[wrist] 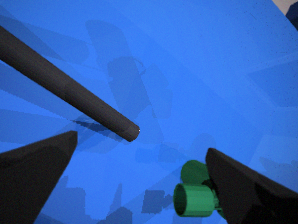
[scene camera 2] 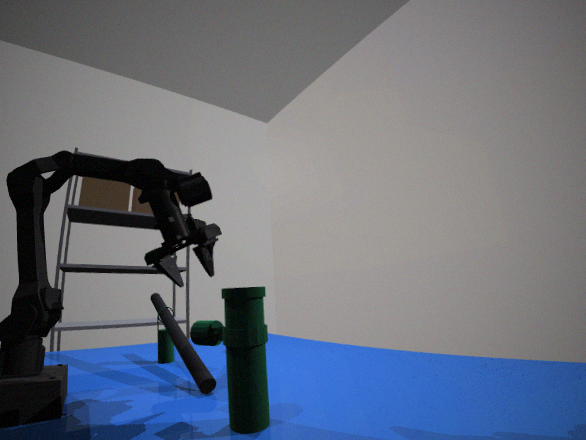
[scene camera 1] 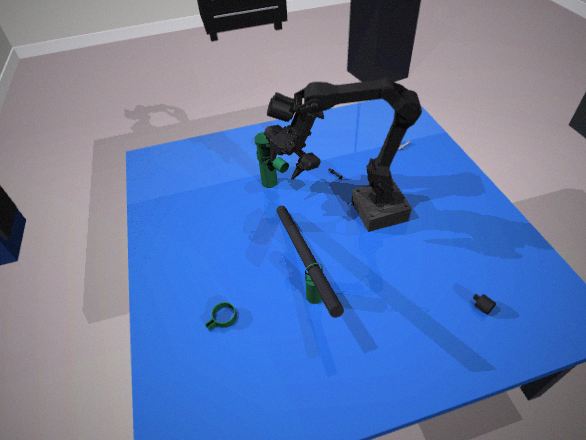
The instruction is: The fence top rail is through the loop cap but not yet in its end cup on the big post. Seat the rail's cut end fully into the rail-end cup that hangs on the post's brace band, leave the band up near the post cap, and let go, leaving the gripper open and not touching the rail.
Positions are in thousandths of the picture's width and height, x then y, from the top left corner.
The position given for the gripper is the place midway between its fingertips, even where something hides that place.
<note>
The gripper (scene camera 2: 335,640) is open, with nothing in its grasp. Further things: a dark top rail (scene camera 2: 352,872) and a big green post (scene camera 2: 424,899).
The dark top rail shows as well in scene camera 1 (scene camera 1: 567,690). The gripper shows as well in the wrist view (wrist: 485,650) and in scene camera 1 (scene camera 1: 482,388).
</note>
